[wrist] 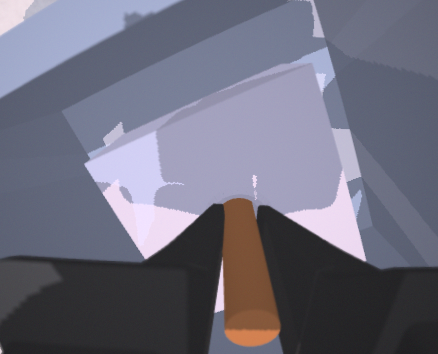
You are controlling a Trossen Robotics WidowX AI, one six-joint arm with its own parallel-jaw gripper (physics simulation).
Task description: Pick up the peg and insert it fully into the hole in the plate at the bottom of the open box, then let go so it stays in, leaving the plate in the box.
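Frame: origin at the arm's base, x ahead, y left, z up, level; metres.
Seen in the pictures: gripper, between the fingertips: (239, 215).
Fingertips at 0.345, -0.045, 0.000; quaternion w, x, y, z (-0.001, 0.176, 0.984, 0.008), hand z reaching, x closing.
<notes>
Offsets run from my fingertips to a thing's top centre, as dx, dy, dz. "spot": to the spot under its first point.
The brown-orange peg {+0.001, +0.004, +0.048} (249, 265) stands between the black fingers of my gripper (239, 215), which is shut on it. Its near end faces the camera and its far end points down at the plate. The pale lilac plate (240, 130) lies at the bottom of the open box {spot: +0.074, -0.028, +0.004} (35, 210), partly in shadow. A faint curved rim of the hole shows right around the peg's far end. The peg and the fingers hide the rest of the hole, so how deep the far end sits cannot be told.
The grey-blue box walls rise around the plate, with the right wall (400, 115) close on that side. A lighter blue rim {spot: +0.016, -0.069, +0.037} (80, 37) crosses the upper left. Strips of box floor show between plate and walls.
</notes>
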